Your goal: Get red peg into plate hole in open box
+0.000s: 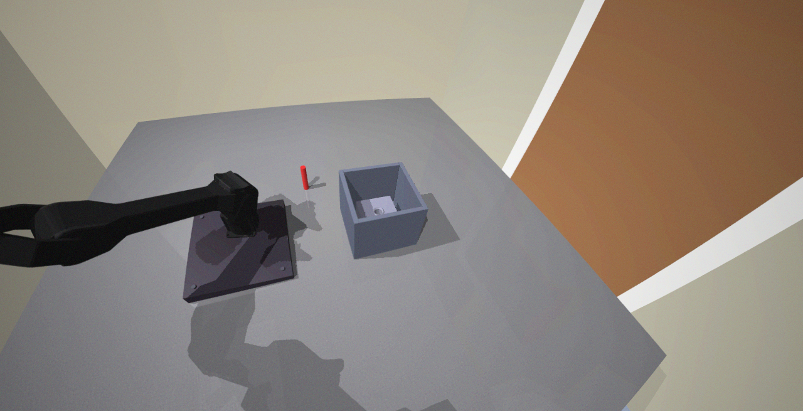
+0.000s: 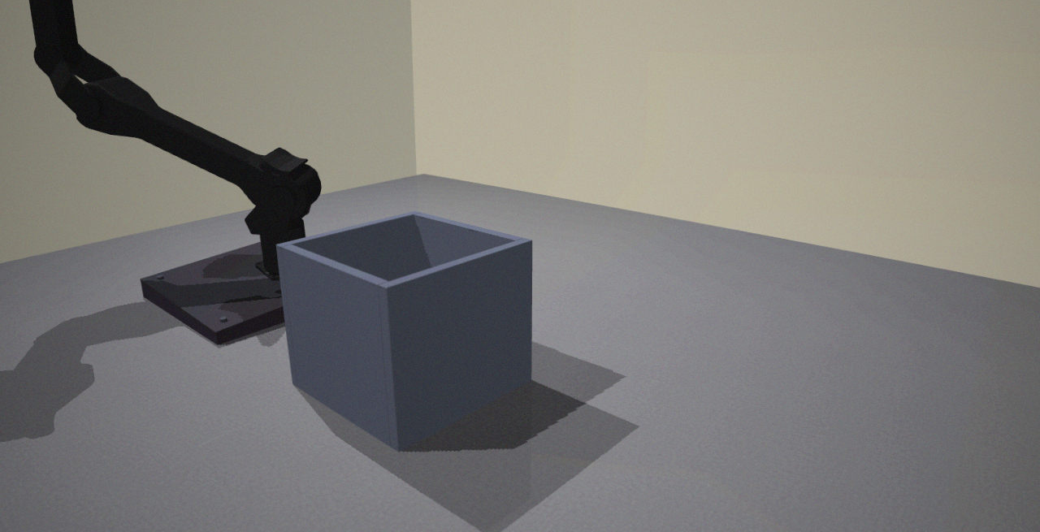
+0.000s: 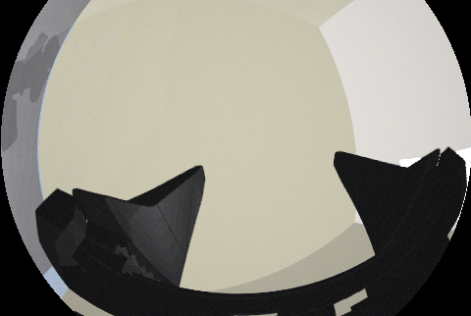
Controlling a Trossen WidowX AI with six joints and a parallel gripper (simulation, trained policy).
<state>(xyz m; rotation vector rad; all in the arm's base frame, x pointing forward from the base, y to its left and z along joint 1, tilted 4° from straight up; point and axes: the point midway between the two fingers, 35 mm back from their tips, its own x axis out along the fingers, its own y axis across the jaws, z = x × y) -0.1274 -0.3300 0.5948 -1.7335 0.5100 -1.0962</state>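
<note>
The red peg is 220 mm ahead of my gripper tip, 530 mm to the left of it and 590 mm below it. From my gripper tip the other things lie so: pale plate (400 mm ahead, 370 mm to the left, 580 mm below).
</note>
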